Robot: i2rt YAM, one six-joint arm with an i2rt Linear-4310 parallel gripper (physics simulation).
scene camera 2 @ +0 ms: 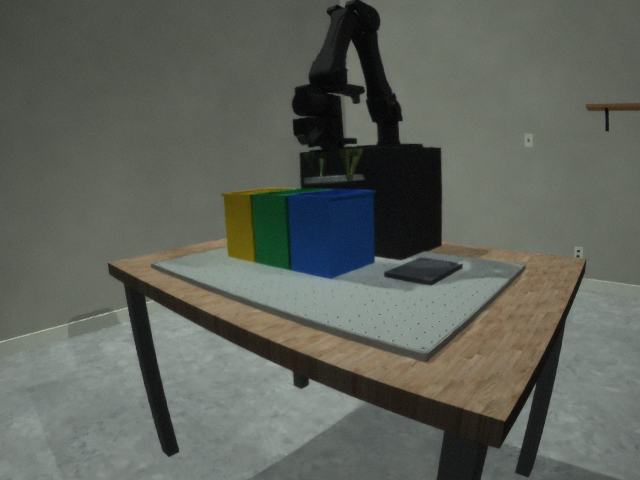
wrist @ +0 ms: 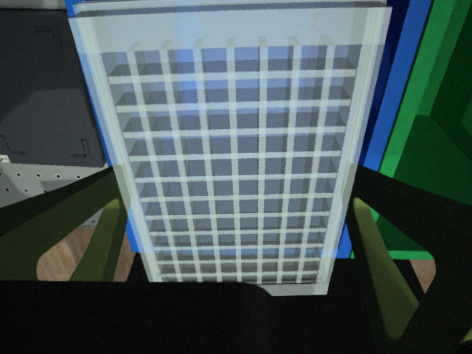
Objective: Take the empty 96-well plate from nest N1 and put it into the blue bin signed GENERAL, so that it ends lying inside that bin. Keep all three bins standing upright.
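The clear 96-well plate is held level between the fingers. My gripper is shut on its two long sides, a little above the bins' rims. The blue bin stands upright; in the wrist view it lies beneath the plate and shows through it and along its edges. Its inside is mostly hidden by the plate, and its sign does not show. The dark nest lies on the board beside the blue bin, with no plate on it.
The green bin stands upright against the blue bin, and the yellow bin stands upright beyond it. The black pedestal carries the arm behind the bins. The perforated board lies on the wooden table.
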